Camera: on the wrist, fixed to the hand. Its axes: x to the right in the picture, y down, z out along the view.
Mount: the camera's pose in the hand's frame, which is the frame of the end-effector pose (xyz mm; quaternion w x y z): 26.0 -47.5 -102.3 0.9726 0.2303 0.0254 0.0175
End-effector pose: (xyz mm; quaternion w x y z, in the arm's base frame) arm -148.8 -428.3 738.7 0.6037 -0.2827 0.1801 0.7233
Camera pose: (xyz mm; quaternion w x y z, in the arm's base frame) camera -85.8 -460.0 646.9 0.6351 -0.1511 0.3620 0.6654
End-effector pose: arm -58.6 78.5 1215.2 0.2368 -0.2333 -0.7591 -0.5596
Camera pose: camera -98.2 -30.0 1223.0 0.3131 -0.1715 -0.8572 -0.3713
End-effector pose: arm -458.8 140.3 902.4 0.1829 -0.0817 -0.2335 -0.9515
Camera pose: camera -508.2 122.9 799.2 0.2193 -0.0173 -0.4402 -0.8706
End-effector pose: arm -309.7 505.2 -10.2 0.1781 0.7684 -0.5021 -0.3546
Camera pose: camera -198.7 494.0 20.4 0.0152 0.7886 -0.5789 -0.2066
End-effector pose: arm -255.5 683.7 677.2 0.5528 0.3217 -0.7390 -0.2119
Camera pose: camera -151.3 636.2 693.7 0.4860 0.4326 -0.7591 -0.0181
